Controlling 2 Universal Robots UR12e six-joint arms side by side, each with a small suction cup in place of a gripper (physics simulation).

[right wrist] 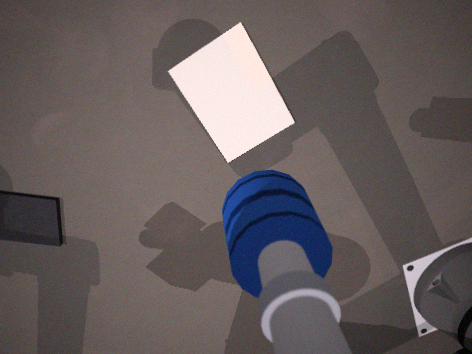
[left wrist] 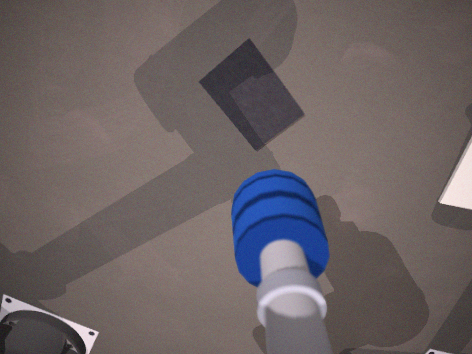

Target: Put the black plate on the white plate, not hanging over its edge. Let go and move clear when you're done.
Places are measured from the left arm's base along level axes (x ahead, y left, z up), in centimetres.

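Pixels of known places: left hand, tool point: [left wrist: 273, 207]; right hand, tool point: [right wrist: 265, 211]; left arm's base, link origin: [left wrist: 43, 340]; right arm's base, link origin: [right wrist: 460, 284].
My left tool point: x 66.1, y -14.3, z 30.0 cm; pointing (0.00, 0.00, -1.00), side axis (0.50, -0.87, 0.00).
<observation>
Ahead of a thing's pixels: the offset from my left tool point to its top centre.
The black plate {dx -0.6, dy -0.5, dz -29.1 cm} [left wrist: 245, 90] [right wrist: 30, 219] lies flat on the grey-brown table, beyond my left cup in the left wrist view and cut off at the left edge in the right wrist view. The white plate {dx +8.1, dy -36.5, dz -29.4 cm} [right wrist: 232, 95] [left wrist: 462, 185] lies flat and bare on the table, beyond my right cup, apart from the black plate. My left gripper [left wrist: 275, 182], a blue suction cup, holds nothing and is above the table, short of the black plate. My right gripper [right wrist: 265, 182], also a blue suction cup, holds nothing and is above the table, short of the white plate.
A robot base with a white square flange [left wrist: 80, 327] shows at the bottom left of the left wrist view. A similar flange [right wrist: 411, 287] shows at the lower right of the right wrist view. Arm shadows fall across the table and partly over both plates.
</observation>
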